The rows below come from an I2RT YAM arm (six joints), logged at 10 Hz.
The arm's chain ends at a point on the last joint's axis. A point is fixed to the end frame.
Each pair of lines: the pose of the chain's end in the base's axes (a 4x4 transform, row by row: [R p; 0 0 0 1], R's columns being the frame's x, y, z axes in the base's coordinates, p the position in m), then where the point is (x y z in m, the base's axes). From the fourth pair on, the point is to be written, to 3 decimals.
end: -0.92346 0.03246 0.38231 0.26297; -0.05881 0.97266 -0.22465 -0.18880; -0.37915 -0.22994 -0.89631 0.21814; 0 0 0 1
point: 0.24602 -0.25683 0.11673
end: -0.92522 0.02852 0.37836 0.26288; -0.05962 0.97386 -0.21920 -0.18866; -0.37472 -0.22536 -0.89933 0.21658; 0 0 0 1
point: 0.24561 -0.25624 0.11493
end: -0.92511 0.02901 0.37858 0.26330; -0.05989 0.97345 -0.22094 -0.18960; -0.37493 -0.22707 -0.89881 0.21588; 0 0 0 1
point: 0.24604 -0.25736 0.11434
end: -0.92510 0.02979 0.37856 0.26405; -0.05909 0.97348 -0.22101 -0.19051; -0.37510 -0.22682 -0.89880 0.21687; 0 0 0 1
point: 0.247 -0.258 0.115
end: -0.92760 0.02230 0.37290 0.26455; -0.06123 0.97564 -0.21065 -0.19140; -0.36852 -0.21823 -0.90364 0.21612; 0 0 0 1
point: 0.247 -0.258 0.114
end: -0.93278 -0.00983 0.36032 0.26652; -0.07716 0.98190 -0.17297 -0.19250; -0.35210 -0.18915 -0.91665 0.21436; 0 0 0 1
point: 0.249 -0.257 0.111
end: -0.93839 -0.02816 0.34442 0.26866; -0.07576 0.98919 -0.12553 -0.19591; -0.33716 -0.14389 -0.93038 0.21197; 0 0 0 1
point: 0.250 -0.256 0.106
